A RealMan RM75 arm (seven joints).
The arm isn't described. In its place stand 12 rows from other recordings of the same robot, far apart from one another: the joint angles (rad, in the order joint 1, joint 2, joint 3, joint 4, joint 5, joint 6, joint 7), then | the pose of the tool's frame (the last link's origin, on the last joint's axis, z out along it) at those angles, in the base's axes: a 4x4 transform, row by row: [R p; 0 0 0 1], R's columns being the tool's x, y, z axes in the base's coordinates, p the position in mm.
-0.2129, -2.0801, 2.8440, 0.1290, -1.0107, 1.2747, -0.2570 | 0.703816, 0.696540, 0.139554, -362.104; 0.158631, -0.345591, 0.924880, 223.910; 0.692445, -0.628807, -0.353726, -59.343; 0, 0, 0, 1
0.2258, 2.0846, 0.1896, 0.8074, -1.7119, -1.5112, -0.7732 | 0.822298, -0.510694, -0.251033, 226.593; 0.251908, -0.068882, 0.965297, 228.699; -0.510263, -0.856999, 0.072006, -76.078; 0, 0, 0, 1
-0.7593, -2.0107, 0.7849, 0.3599, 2.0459, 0.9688, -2.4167 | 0.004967, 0.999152, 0.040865, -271.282; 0.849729, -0.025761, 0.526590, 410.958; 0.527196, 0.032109, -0.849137, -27.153; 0, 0, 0, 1
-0.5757, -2.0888, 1.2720, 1.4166, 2.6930, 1.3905, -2.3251 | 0.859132, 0.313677, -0.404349, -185.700; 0.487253, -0.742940, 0.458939, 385.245; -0.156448, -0.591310, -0.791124, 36.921; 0, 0, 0, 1
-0.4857, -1.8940, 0.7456, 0.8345, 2.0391, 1.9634, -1.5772 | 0.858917, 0.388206, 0.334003, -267.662; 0.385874, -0.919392, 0.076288, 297.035; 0.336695, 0.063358, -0.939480, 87.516; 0, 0, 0, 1
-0.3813, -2.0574, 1.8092, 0.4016, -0.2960, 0.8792, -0.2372 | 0.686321, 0.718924, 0.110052, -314.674; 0.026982, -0.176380, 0.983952, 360.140; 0.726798, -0.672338, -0.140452, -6.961; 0, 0, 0, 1
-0.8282, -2.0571, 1.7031, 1.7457, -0.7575, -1.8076, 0.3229 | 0.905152, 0.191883, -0.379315, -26.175; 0.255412, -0.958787, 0.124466, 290.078; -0.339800, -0.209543, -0.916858, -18.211; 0, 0, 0, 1
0.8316, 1.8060, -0.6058, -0.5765, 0.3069, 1.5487, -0.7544 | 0.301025, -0.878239, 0.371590, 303.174; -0.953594, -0.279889, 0.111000, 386.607; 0.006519, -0.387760, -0.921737, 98.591; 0, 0, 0, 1
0.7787, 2.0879, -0.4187, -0.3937, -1.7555, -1.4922, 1.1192 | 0.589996, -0.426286, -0.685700, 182.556; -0.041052, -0.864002, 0.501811, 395.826; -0.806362, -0.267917, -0.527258, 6.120; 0, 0, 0, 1
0.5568, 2.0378, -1.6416, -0.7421, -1.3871, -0.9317, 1.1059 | 0.954723, -0.024359, -0.296496, 190.042; 0.084987, -0.932777, 0.350293, 362.080; -0.285097, -0.359631, -0.888474, -81.344; 0, 0, 0, 1
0.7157, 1.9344, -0.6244, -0.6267, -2.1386, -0.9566, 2.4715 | 0.084152, -0.995685, 0.039113, 285.729; -0.648483, -0.024920, 0.760821, 448.510; -0.756564, -0.089389, -0.647781, 89.070; 0, 0, 0, 1
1.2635, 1.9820, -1.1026, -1.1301, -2.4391, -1.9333, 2.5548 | 0.876647, -0.368285, 0.309607, -10.790; -0.396875, -0.917293, 0.032605, 390.553; 0.271993, -0.151458, -0.950305, 44.092; 0, 0, 0, 1
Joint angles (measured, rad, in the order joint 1, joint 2, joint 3, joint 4, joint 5, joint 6, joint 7), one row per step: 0.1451, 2.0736, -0.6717, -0.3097, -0.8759, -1.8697, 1.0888; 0.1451, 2.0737, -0.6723, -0.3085, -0.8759, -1.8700, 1.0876; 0.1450, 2.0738, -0.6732, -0.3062, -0.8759, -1.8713, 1.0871; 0.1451, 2.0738, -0.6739, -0.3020, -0.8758, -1.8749, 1.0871; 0.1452, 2.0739, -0.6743, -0.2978, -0.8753, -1.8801, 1.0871; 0.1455, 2.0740, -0.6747, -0.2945, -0.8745, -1.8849, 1.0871; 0.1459, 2.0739, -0.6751, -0.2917, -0.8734, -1.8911, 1.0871; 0.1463, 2.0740, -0.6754, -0.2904, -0.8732, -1.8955, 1.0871; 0.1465, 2.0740, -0.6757, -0.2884, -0.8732, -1.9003, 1.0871; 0.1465, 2.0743, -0.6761, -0.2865, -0.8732, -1.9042, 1.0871; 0.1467, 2.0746, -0.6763, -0.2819, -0.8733, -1.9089, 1.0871; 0.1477, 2.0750, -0.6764, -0.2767, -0.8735, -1.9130, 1.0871; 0.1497, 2.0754, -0.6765, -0.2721, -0.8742, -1.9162, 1.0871; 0.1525, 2.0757, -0.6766, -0.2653, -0.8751, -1.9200, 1.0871; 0.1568, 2.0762, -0.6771, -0.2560, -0.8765, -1.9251, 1.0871; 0.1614, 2.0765, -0.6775, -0.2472, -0.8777, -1.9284, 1.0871
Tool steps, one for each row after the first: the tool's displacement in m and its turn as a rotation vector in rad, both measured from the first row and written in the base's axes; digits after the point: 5 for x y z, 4 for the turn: 0.00000, -0.00010, -0.00030, -0.0003, -0.0001, -0.0003; -0.00004, -0.00038, -0.00079, -0.0014, 0.0012, 0.0000; -0.00019, -0.00094, -0.00142, -0.0026, 0.0042, 0.0016; -0.00050, -0.00165, -0.00193, -0.0029, 0.0074, 0.0044; -0.00086, -0.00219, -0.00228, -0.0025, 0.0101, 0.0075; -0.00139, -0.00278, -0.00239, -0.0013, 0.0123, 0.0123; -0.00190, -0.00312, -0.00250, -0.0007, 0.0134, 0.0163; -0.00234, -0.00361, -0.00270, -0.0004, 0.0148, 0.0201; -0.00271, -0.00408, -0.00302, -0.0005, 0.0164, 0.0230; -0.00299, -0.00476, -0.00372, -0.0014, 0.0200, 0.0253; -0.00334, -0.00517, -0.00456, -0.0026, 0.0242, 0.0275; -0.00387, -0.00514, -0.00539, -0.0044, 0.0277, 0.0303; -0.00447, -0.00505, -0.00653, -0.0070, 0.0327, 0.0332; -0.00545, -0.00478, -0.00818, -0.0111, 0.0396, 0.0379; -0.00629, -0.00422, -0.00970, -0.0152, 0.0459, 0.0413
